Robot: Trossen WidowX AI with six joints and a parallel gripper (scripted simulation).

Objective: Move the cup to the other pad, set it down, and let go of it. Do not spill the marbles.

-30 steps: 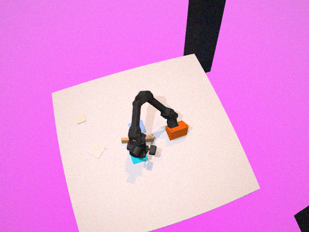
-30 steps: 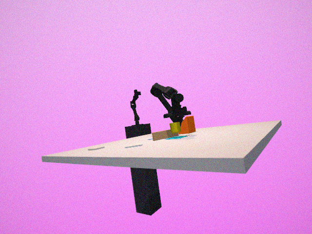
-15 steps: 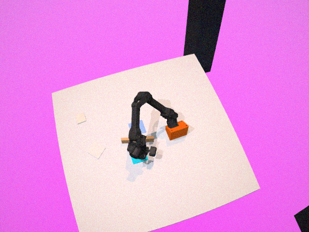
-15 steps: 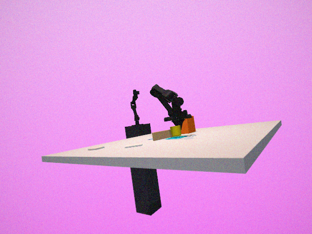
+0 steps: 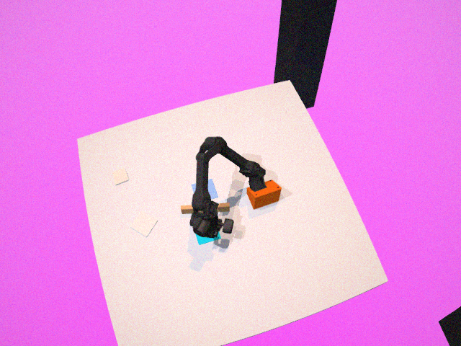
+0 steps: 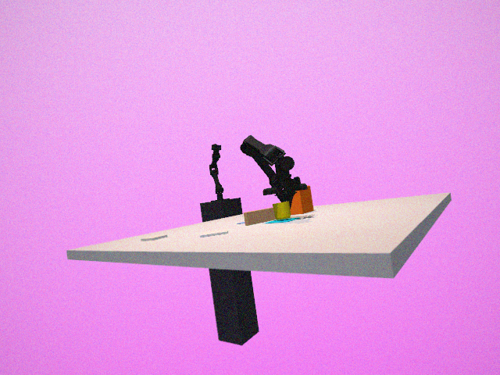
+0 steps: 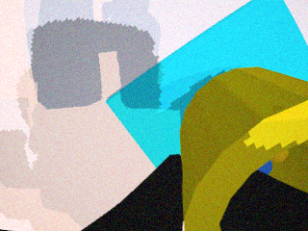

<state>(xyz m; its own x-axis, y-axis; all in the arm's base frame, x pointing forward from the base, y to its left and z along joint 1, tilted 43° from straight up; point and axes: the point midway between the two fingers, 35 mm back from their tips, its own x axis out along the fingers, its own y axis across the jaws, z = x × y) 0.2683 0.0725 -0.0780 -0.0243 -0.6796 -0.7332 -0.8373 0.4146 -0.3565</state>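
Now: the yellow cup 20 mm to the right of my gripper tip and 20 mm ahead of it. The rest, counted from my gripper tip: green marble (30 mm to the right, 20 mm below, 10 mm ahead); then blue marble (30 mm to the right, 20 mm below, 20 mm ahead); then cyan pad (50 mm below, 30 mm ahead, 20 mm to the right).
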